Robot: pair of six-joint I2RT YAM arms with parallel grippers.
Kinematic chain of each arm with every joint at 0, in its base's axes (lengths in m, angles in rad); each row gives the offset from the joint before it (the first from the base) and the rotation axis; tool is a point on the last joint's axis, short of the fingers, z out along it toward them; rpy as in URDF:
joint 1: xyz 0 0 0.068 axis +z
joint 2: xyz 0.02 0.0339 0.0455 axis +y
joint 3: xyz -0.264 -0.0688 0 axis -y
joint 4: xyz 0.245 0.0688 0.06 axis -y
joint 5: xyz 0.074 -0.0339 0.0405 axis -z
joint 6: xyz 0.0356 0 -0.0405 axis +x
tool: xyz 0 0 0 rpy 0 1.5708 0
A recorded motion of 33 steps. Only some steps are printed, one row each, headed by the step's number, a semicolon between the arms.
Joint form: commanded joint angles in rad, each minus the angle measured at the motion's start. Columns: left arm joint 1, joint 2, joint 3, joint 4, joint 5, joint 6; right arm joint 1, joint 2, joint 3, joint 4, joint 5, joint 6.
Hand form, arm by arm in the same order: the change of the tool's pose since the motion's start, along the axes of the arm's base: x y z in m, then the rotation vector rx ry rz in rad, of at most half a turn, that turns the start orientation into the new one. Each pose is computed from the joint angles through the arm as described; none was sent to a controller.
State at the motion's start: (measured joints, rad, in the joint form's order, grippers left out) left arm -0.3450 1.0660 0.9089 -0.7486 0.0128 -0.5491; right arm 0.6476 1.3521 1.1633 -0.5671 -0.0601 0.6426
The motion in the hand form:
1: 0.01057 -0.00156 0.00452 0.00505 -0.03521 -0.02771; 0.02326 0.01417 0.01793 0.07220 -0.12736 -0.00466
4: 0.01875 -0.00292 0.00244 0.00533 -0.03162 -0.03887; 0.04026 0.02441 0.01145 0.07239 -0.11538 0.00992
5: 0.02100 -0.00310 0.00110 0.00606 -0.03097 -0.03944; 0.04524 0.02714 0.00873 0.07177 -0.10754 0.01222
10: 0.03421 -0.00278 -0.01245 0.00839 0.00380 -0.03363; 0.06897 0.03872 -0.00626 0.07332 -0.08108 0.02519
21: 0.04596 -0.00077 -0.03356 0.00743 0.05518 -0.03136; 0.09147 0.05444 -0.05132 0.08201 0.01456 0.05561
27: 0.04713 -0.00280 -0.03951 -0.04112 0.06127 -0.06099; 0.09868 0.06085 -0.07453 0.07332 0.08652 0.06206
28: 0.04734 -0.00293 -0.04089 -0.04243 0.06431 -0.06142; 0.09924 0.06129 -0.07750 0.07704 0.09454 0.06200
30: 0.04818 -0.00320 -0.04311 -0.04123 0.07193 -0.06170; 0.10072 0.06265 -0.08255 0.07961 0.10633 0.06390
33: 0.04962 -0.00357 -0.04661 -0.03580 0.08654 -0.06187; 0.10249 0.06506 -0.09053 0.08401 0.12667 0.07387
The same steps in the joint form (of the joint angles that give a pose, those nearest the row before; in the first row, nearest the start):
1: 0.0114 0.0331 0.0263 0.0376 0.0118 0.0408; -0.0074 0.0665 0.0762 0.1345 0.0097 -0.0163
4: 0.0194 0.0675 0.0377 0.0565 0.0246 0.0551; -0.0154 0.1430 0.1214 0.1557 -0.0127 -0.0245
5: 0.0220 0.0765 0.0377 0.0646 0.0262 0.0579; -0.0183 0.1658 0.1342 0.1590 -0.0193 -0.0245
10: 0.0426 0.1390 0.0303 0.1002 0.0415 0.0644; -0.0338 0.2701 0.1862 0.1902 -0.0523 -0.0295
21: 0.0674 0.2063 0.0033 0.1448 0.0666 0.0736; -0.0401 0.4083 0.1851 0.2585 -0.1212 -0.0090
27: 0.0689 0.2148 -0.0172 0.1808 0.1240 0.0698; -0.0397 0.4753 0.1931 0.2563 -0.1497 0.0085
28: 0.0689 0.2175 -0.0202 0.1841 0.1259 0.0690; -0.0401 0.4814 0.1899 0.2620 -0.1553 0.0136
30: 0.0689 0.2251 -0.0218 0.1857 0.1268 0.0690; -0.0401 0.4952 0.1891 0.2692 -0.1630 0.0182
33: 0.0689 0.2389 -0.0222 0.1841 0.1258 0.0705; -0.0392 0.5167 0.1881 0.2786 -0.1805 0.0218

